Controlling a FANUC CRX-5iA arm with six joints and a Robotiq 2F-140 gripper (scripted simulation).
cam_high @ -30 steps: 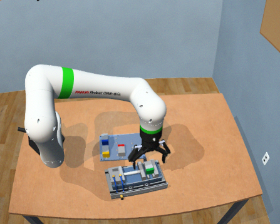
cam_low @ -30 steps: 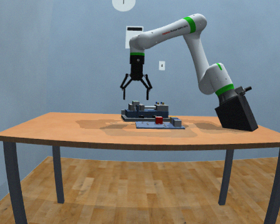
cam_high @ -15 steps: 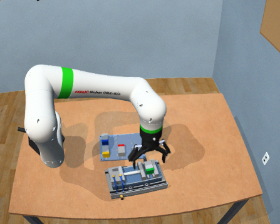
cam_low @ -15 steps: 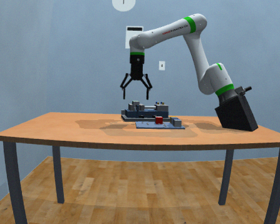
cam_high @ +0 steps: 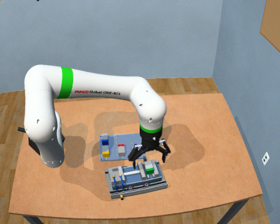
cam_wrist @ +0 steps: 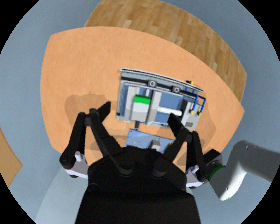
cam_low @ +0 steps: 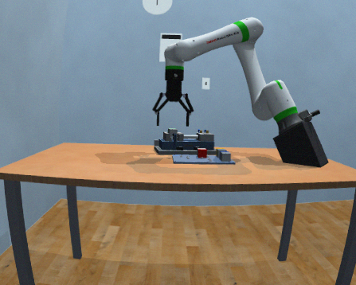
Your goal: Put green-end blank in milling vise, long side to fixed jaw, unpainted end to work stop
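Right now my hand is 40 mm above the green-ended blank. Also, from my hand: hosed end block (170 mm behind, 20 mm to the right, 60 mm below); then grey jaw block (40 mm behind, 60 mm below); then fixed jaw (30 mm ahead, 60 mm below).
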